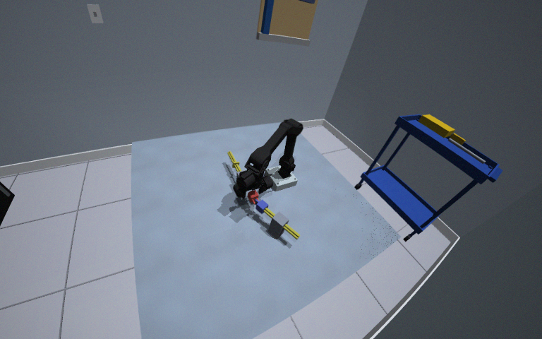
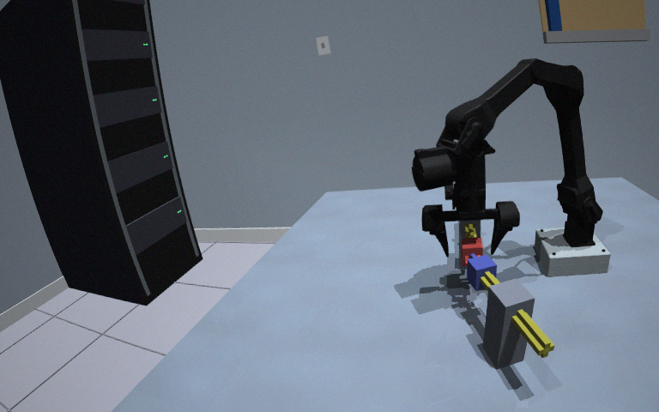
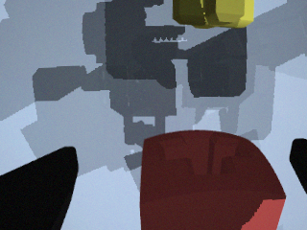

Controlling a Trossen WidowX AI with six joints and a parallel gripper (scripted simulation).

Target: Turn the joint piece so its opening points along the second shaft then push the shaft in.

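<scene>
The joint piece lies 20 mm to the left of my gripper tip and 10 mm above it.
</scene>
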